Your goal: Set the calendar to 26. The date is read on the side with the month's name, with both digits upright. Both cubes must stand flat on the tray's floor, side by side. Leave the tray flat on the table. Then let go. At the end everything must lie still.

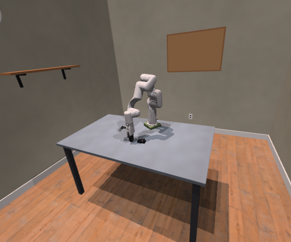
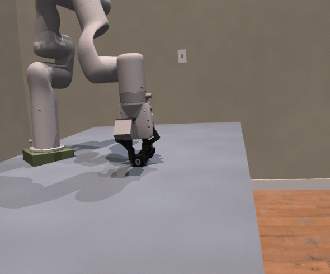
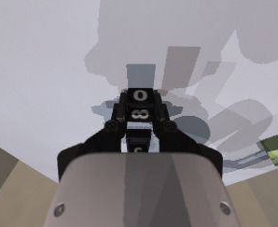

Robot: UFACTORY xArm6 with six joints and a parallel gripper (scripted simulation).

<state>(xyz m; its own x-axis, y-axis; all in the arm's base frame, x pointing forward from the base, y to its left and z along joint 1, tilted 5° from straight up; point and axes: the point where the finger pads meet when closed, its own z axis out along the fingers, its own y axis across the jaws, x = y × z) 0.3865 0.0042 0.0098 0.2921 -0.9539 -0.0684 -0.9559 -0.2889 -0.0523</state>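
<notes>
Now: hand 100 mm to the right of the black calendar tray, 30 mm past it and 20 mm above it. Round my hand: black cube (10 mm below).
</notes>
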